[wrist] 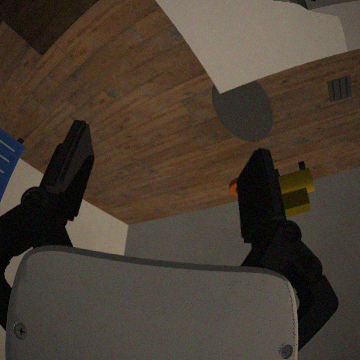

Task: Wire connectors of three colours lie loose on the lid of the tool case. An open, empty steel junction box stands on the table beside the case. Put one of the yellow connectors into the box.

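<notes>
My gripper (169,150) is open, its two black fingers wide apart with no object between them. In the wrist view it faces a wooden floor and walls. The yellow connectors, the tool case and its lid, and the steel junction box cannot be made out in this view.
A large pale surface (265,45) fills the upper right, beside a dark grey disc (245,112) on the wooden floor (145,100). A yellow object (298,181) and a small orange one (233,187) are partly behind the right finger. A blue object (7,160) is at the left edge, a dark grille (340,88) at the right.
</notes>
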